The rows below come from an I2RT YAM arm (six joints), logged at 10 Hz.
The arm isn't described. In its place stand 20 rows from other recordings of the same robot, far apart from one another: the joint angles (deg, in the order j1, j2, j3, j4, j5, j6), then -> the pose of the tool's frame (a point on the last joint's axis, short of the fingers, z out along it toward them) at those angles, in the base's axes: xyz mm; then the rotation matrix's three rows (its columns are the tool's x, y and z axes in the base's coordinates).
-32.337 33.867 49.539 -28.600 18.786 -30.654 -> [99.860 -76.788 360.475], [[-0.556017 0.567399 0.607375], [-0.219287 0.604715 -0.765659], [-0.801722 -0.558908 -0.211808]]
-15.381 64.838 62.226 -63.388 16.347 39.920 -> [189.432 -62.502 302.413], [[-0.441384 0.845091 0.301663], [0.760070 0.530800 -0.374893], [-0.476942 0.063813 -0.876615]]
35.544 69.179 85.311 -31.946 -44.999 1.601 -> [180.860 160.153 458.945], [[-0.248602 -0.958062 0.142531], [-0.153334 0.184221 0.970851], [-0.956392 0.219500 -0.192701]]
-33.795 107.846 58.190 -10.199 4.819 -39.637 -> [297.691 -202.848 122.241], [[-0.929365 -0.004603 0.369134], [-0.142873 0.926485 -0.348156], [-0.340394 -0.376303 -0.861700]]
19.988 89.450 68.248 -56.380 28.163 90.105 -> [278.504 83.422 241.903], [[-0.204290 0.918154 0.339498], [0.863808 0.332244 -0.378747], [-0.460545 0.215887 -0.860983]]
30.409 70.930 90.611 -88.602 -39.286 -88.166 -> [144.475 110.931 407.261], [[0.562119 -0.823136 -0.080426], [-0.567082 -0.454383 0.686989], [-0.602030 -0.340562 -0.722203]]
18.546 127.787 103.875 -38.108 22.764 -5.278 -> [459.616 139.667 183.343], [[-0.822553 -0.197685 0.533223], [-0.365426 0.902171 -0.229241], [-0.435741 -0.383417 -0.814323]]
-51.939 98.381 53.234 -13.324 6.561 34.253 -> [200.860 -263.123 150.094], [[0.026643 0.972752 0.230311], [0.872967 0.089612 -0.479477], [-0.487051 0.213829 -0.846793]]
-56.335 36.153 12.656 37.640 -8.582 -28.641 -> [93.853 -131.330 253.272], [[-0.237145 0.716800 0.655714], [-0.498937 0.489281 -0.715308], [-0.833561 -0.496792 0.241607]]
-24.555 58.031 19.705 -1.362 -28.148 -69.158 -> [180.462 -63.986 165.297], [[-0.240514 -0.529957 0.813202], [-0.796082 0.587036 0.147116], [-0.555344 -0.611992 -0.563080]]
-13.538 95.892 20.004 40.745 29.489 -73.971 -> [239.803 -75.765 92.697], [[-0.726496 -0.373545 0.576773], [-0.685593 0.337163 -0.645200], [0.046545 -0.864167 -0.501048]]
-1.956 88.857 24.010 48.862 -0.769 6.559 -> [278.391 -9.029 151.002], [[-0.270998 0.052533 0.961145], [0.123538 0.992150 -0.019396], [-0.954619 0.113481 -0.275361]]
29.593 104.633 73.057 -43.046 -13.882 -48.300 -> [305.019 183.049 187.093], [[-0.158490 -0.981721 0.105376], [-0.923573 0.185142 0.335760], [-0.349132 -0.044108 -0.936035]]
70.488 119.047 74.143 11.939 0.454 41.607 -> [152.578 429.736 154.208], [[-0.760281 -0.582415 0.287690], [-0.157549 0.594978 0.788149], [-0.630200 0.553889 -0.544110]]
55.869 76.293 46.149 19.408 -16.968 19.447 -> [162.867 258.791 278.708], [[-0.415713 -0.863458 0.285697], [-0.045747 0.333581 0.941611], [-0.908345 0.378370 -0.178175]]
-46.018 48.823 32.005 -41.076 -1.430 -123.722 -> [109.187 -111.858 205.928], [[-0.264074 -0.883490 0.386924], [-0.923726 0.116255 -0.364987], [0.277480 -0.453795 -0.846802]]
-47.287 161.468 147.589 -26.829 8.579 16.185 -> [406.708 -448.374 125.667], [[-0.200977 0.894726 0.398841], [0.624023 0.430784 -0.651936], [-0.755118 0.117862 -0.644907]]
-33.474 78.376 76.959 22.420 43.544 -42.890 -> [242.042 -189.448 461.781], [[-0.418171 0.889439 0.184475], [-0.314912 0.048540 -0.947879], [-0.852035 -0.454469 0.259797]]
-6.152 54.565 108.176 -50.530 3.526 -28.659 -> [72.703 -10.038 567.310], [[-0.033691 0.173067 0.984334], [-0.477829 0.862247 -0.167956], [-0.877807 -0.476002 0.053646]]
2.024 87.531 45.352 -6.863 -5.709 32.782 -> [301.885 14.212 174.580], [[-0.688832 0.324304 0.648334], [0.514751 0.848550 0.122450], [-0.510433 0.418079 -0.751445]]
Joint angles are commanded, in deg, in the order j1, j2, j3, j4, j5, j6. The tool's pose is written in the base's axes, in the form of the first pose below.
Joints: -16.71, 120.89, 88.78, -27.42, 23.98, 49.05
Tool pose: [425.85 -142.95 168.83], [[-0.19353 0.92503 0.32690], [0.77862 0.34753 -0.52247], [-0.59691 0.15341 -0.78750]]
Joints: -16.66, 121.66, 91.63, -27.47, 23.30, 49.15
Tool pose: [434.77 -144.80 177.56], [[-0.17530 0.91658 0.35937], [0.77764 0.35277 -0.52042], [-0.60378 0.18823 -0.77461]]
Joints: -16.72, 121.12, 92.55, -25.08, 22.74, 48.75
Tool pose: [440.07 -146.56 188.99], [[-0.14413 0.89956 0.41232], [0.76730 0.36471 -0.52747], [-0.62488 0.24035 -0.74281]]
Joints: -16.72, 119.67, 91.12, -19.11, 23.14, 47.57
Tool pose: [442.71 -147.59 199.61], [[-0.09525 0.87203 0.48010], [0.73729 0.38584 -0.55455], [-0.66882 0.30115 -0.67969]]
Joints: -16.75, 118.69, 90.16, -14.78, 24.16, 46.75
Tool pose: [444.06 -148.86 207.75], [[-0.05081 0.85400 0.51779], [0.70931 0.39584 -0.58326], [-0.70306 0.33764 -0.62586]]
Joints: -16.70, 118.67, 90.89, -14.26, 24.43, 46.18
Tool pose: [446.34 -149.28 212.77], [[-0.04306 0.84764 0.52882], [0.69877 0.40386 -0.59045], [-0.71405 0.34409 -0.60969]]
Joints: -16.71, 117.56, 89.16, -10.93, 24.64, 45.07
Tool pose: [444.42 -148.91 216.39], [[-0.02501 0.83247 0.55351], [0.67939 0.42033 -0.60146], [-0.73336 0.36101 -0.57608]]
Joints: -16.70, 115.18, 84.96, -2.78, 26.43, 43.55
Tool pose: [438.94 -148.23 223.28], [[0.04555 0.80507 0.59143], [0.63048 0.43607 -0.64214], [-0.77487 0.40213 -0.48771]]
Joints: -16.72, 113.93, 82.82, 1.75, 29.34, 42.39
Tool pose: [434.95 -148.87 228.09], [[0.09800 0.80387 0.58667], [0.58420 0.43078 -0.68785], [-0.80567 0.41015 -0.42740]]
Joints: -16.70, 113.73, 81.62, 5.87, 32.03, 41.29
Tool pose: [434.31 -150.01 229.71], [[0.14322 0.80485 0.57593], [0.54108 0.42358 -0.72650], [-0.82868 0.41568 -0.37483]]
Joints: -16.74, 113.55, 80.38, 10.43, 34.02, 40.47
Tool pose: [433.66 -151.23 231.68], [[0.19406 0.79778 0.57087], [0.50340 0.41849 -0.75595], [-0.84198 0.43407 -0.32039]]
